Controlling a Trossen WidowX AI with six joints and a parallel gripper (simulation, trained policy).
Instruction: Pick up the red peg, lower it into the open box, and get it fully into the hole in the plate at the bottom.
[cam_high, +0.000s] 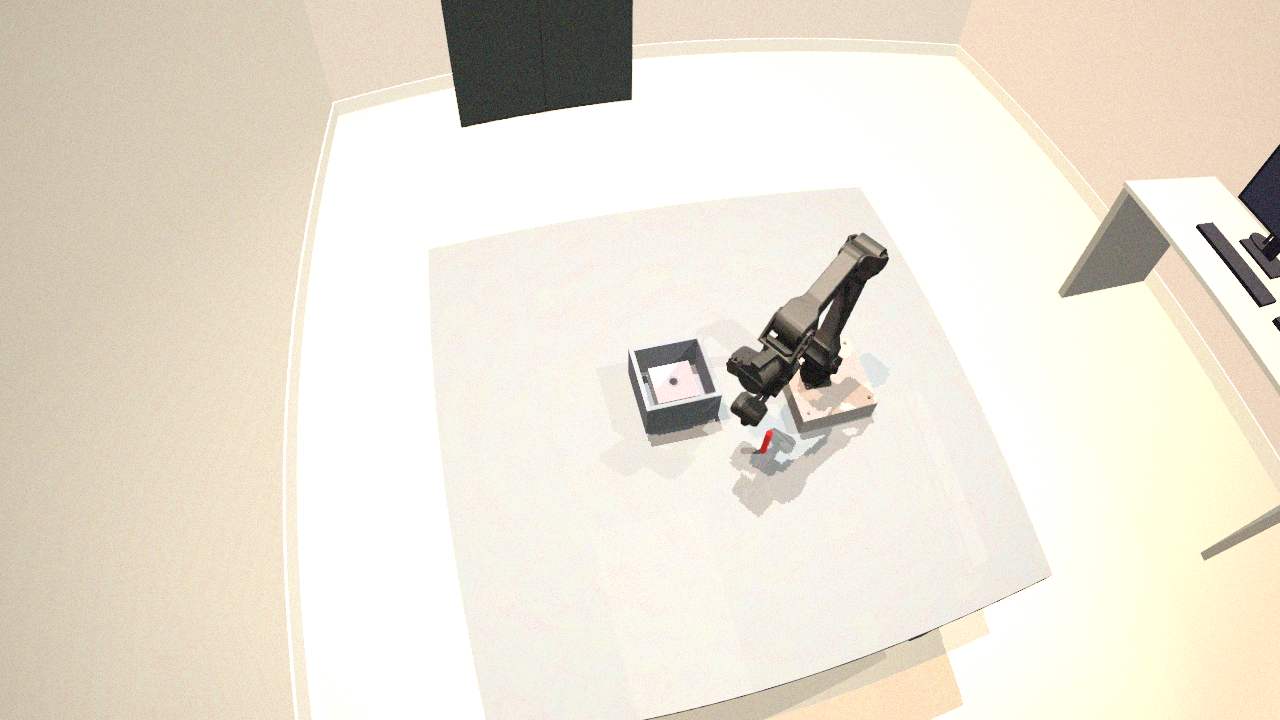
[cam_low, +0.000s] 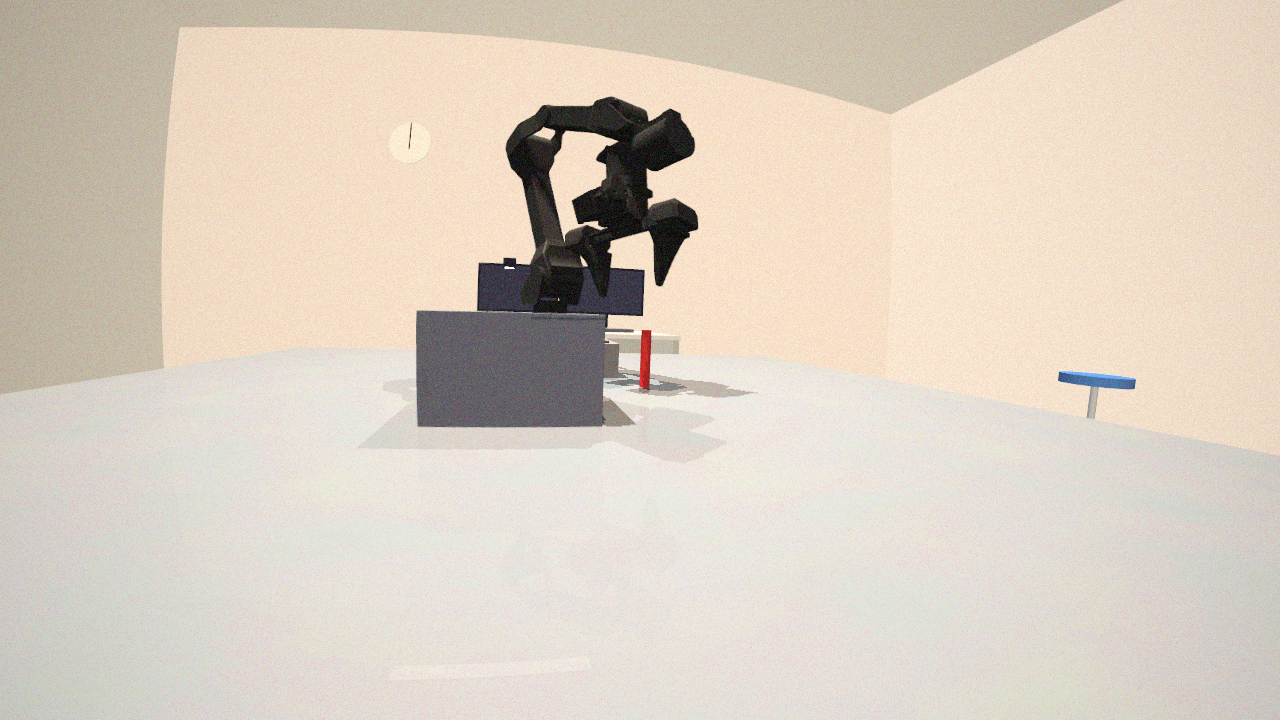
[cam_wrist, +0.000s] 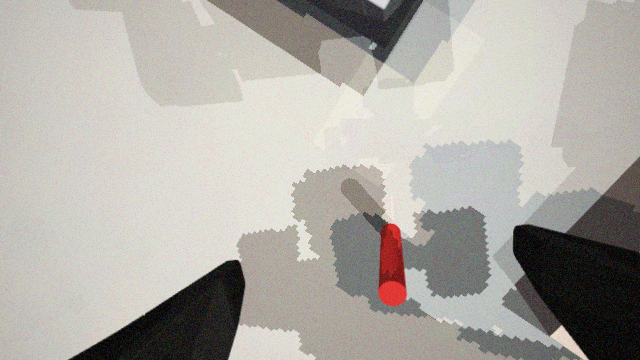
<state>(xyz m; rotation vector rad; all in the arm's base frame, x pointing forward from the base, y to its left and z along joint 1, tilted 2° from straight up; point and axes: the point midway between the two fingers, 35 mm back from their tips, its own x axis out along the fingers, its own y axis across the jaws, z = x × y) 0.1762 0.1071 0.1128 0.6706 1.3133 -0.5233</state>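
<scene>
Now: gripper tip 90 mm above the red peg, 30 mm to the right of it and 30 mm past it. Also, from my gripper tip: plate: 140 mm to the right, 140 mm ahead, 90 mm below; grey box: 140 mm to the right, 140 mm ahead, 100 mm below.
</scene>
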